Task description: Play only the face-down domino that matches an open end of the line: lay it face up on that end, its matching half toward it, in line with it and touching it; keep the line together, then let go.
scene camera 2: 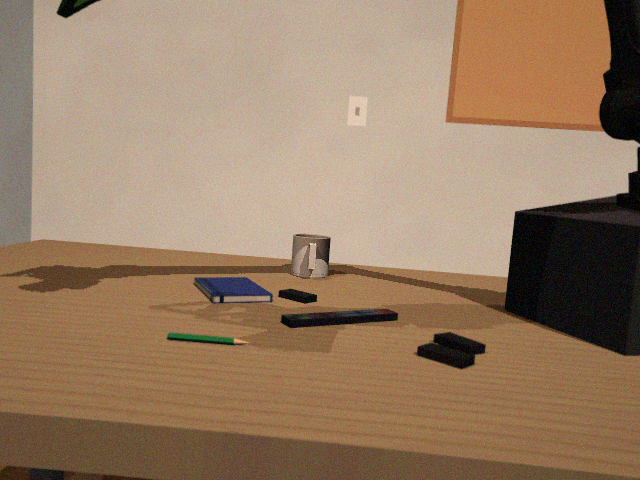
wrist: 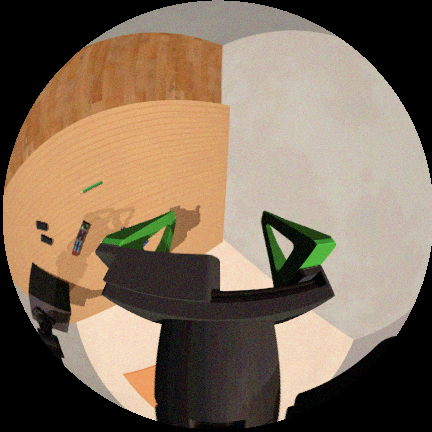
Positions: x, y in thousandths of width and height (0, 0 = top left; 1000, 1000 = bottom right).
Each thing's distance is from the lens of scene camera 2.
white mug (scene camera 2: 485, 530): 100 cm
